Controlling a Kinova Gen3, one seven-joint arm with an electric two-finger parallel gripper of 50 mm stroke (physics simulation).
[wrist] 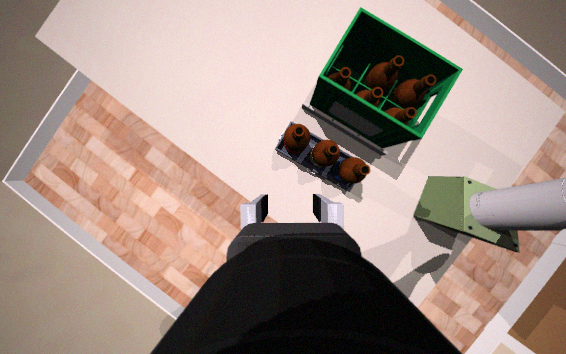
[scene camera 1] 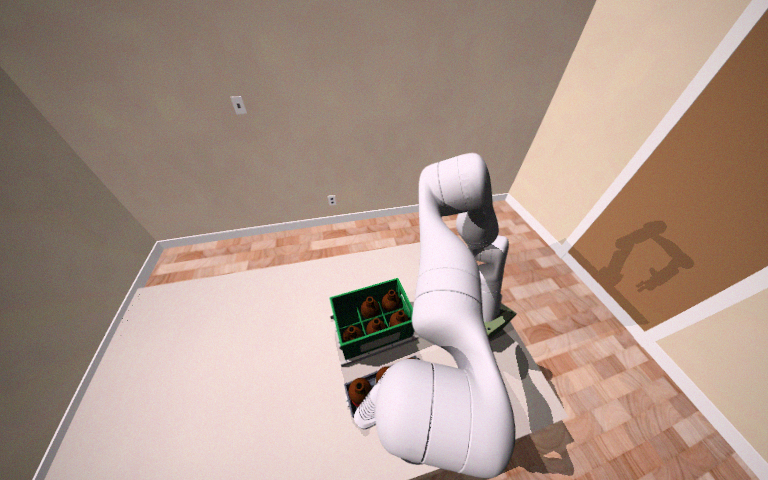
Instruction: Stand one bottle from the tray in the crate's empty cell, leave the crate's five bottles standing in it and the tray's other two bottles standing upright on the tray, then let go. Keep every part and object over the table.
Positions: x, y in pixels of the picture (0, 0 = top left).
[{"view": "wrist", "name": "my gripper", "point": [290, 203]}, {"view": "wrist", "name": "bottle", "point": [409, 93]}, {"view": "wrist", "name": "bottle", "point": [384, 75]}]
